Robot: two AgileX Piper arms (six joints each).
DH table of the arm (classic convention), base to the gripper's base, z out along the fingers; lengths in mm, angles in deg. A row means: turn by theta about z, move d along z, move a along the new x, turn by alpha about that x. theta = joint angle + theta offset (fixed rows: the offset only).
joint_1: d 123  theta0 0  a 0  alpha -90
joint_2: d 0  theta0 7.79  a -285.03  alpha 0
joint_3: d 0  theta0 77.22  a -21.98  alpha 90
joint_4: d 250.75  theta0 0  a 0  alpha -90
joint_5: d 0  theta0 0  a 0  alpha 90
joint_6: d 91  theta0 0  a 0  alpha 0
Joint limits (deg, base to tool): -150..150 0..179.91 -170..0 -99.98..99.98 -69.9..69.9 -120..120
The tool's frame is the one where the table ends.
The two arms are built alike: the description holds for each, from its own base.
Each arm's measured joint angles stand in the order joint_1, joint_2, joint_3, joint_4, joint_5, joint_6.
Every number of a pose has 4 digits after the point.
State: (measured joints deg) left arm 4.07 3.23 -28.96 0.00 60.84 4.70; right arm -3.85 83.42 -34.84 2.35 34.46 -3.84
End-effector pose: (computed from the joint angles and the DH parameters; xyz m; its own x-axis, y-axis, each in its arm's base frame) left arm 0.0033 0.0002 0.2788 -0.5047 0.0462 -0.8621 -0.0297 0.9970 0.0709; right arm 0.2213 -0.0128 0.1620 -0.9776 0.0325 -0.2081 0.0299 0.9994 0.0158
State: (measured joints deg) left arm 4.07 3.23 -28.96 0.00 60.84 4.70; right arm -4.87 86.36 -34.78 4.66 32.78 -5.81
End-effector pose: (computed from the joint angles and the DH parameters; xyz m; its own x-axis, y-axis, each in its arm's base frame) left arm 0.0033 0.0002 0.2788 -0.5047 0.0462 -0.8621 -0.0297 0.9970 0.0709; right arm 0.2253 -0.0152 0.1509 -0.9810 0.0505 -0.1873 0.0443 0.9983 0.0371
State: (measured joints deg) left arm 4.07 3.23 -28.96 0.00 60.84 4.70; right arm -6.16 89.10 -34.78 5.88 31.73 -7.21
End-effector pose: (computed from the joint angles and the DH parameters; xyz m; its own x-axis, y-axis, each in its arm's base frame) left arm 0.0033 0.0002 0.2788 -0.5047 0.0462 -0.8621 -0.0297 0.9970 0.0709; right arm 0.2278 -0.0197 0.1404 -0.9849 0.0677 -0.1597 0.0609 0.9970 0.0471
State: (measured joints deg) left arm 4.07 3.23 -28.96 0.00 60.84 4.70; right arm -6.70 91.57 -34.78 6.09 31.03 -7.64
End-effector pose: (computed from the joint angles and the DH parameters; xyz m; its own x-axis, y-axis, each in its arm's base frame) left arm 0.0033 0.0002 0.2788 -0.5047 0.0462 -0.8621 -0.0297 0.9970 0.0709; right arm 0.2293 -0.0219 0.1306 -0.9888 0.0738 -0.1295 0.0680 0.9965 0.0488
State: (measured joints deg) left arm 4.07 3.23 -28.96 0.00 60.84 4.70; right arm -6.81 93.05 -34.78 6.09 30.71 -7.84
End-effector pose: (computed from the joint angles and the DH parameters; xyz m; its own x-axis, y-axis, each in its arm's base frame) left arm 0.0033 0.0002 0.2788 -0.5047 0.0462 -0.8621 -0.0297 0.9970 0.0709; right arm 0.2298 -0.0225 0.1247 -0.9913 0.0728 -0.1095 0.0678 0.9965 0.0490
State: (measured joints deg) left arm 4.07 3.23 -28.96 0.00 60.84 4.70; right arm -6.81 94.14 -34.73 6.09 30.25 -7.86
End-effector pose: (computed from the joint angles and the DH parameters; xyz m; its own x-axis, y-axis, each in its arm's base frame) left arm 0.0033 0.0002 0.2788 -0.5047 0.0462 -0.8621 -0.0297 0.9970 0.0709; right arm 0.2303 -0.0226 0.1203 -0.9925 0.0730 -0.0977 0.0685 0.9965 0.0488
